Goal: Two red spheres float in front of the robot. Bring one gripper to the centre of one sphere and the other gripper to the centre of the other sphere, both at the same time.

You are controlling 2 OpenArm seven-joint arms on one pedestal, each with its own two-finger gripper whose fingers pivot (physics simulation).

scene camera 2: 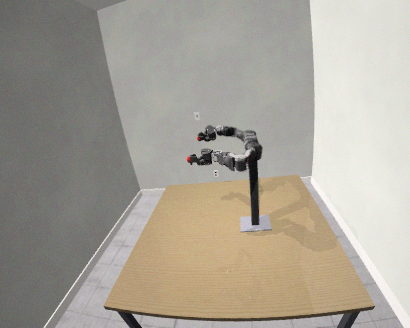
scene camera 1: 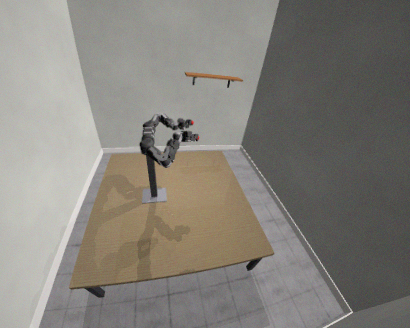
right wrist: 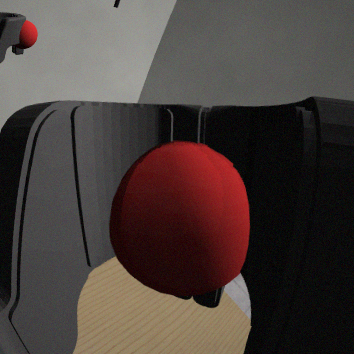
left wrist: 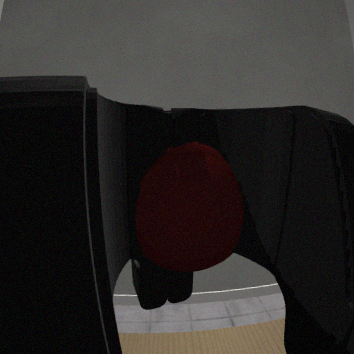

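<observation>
One red sphere (scene camera 1: 192,122) (scene camera 2: 189,160) (left wrist: 190,207) is at the fingertips of my left gripper (scene camera 1: 189,123) (scene camera 2: 193,160) (left wrist: 167,295). The other red sphere (scene camera 1: 198,138) (scene camera 2: 199,138) (right wrist: 182,220) is at the fingertips of my right gripper (scene camera 1: 195,138) (scene camera 2: 202,137) (right wrist: 194,299). Both grippers are shut, with their fingers together. In each wrist view the sphere overlaps the closed fingers and hides their middle part, while the finger ends show below it. The left gripper's sphere also shows at the upper left of the right wrist view (right wrist: 29,34).
The grippers are high above the wooden table (scene camera 1: 215,220) (scene camera 2: 200,280). The pedestal (scene camera 1: 152,177) (scene camera 2: 254,195) stands on a grey base plate (scene camera 1: 160,198) (scene camera 2: 247,226). An orange shelf (scene camera 1: 214,76) is on the wall behind, in scene camera 1.
</observation>
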